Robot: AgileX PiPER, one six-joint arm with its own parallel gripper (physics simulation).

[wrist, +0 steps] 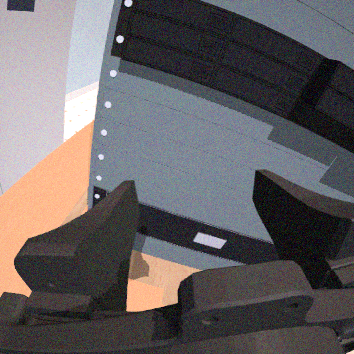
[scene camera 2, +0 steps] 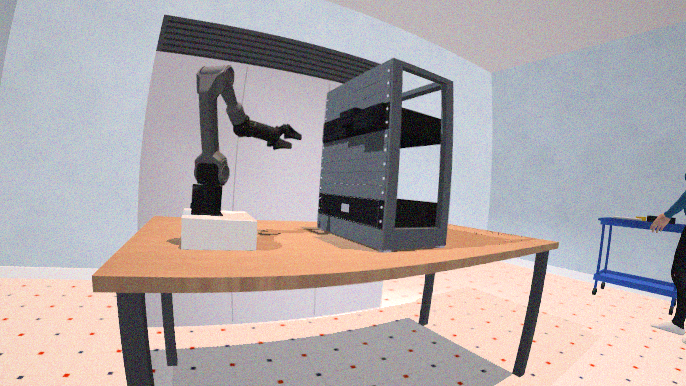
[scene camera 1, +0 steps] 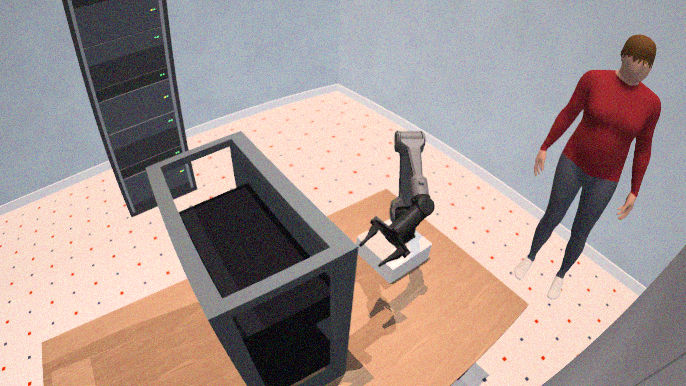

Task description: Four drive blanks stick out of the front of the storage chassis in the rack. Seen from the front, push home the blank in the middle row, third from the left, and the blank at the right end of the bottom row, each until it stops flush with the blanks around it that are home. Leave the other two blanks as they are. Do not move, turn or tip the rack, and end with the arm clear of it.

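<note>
The rack (scene camera 1: 290, 192) (scene camera 2: 395, 160) (wrist: 200, 135) stands upright on the table. The black storage chassis (scene camera 2: 336, 131) (wrist: 200, 45) crosses its front in the upper half. In the wrist view a dark protruding blank (wrist: 312, 90) stands out near the right edge, with stepped shadows on the grey panels below. In scene camera 2 the protruding parts blur together, so their rows and columns cannot be told. Scene camera 1 does not show the chassis front. My gripper (scene camera 1: 371, 255) (scene camera 2: 296, 141) (wrist: 195, 189) is open and empty, in front of the rack and apart from it, its fingers spread.
A lower black unit (scene camera 2: 367, 212) (wrist: 170, 225) with a white label sits near the rack's foot. The arm stands on a white base block (scene camera 1: 400, 267) (scene camera 2: 219, 234) on the wooden table (scene camera 1: 450, 300) (scene camera 2: 300, 260). A tall server cabinet, two people and a blue cart stand away from the table.
</note>
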